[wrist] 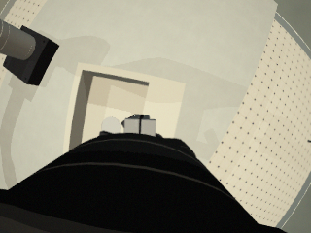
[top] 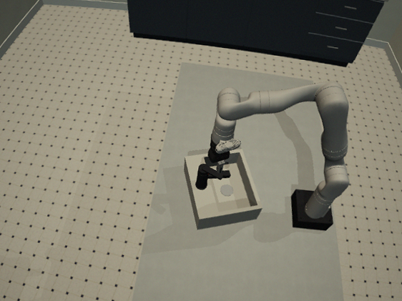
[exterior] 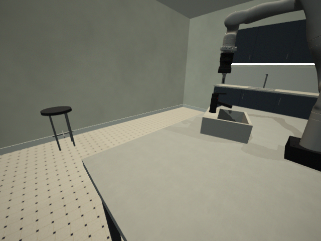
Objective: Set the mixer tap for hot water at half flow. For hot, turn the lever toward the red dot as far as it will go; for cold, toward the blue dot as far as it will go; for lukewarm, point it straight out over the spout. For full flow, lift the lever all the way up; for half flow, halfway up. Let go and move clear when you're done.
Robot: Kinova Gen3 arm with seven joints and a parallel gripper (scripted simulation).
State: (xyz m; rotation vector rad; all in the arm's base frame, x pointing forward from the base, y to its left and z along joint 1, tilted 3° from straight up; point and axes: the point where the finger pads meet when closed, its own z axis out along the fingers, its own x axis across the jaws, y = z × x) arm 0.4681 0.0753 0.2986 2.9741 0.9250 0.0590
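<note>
My gripper is now 2 cm short of the lever, 3 cm to the left of it and 9 cm above it. The rest, counted from my hand: sink basin (4 cm behind, 10 cm to the right, 32 cm below).
</note>
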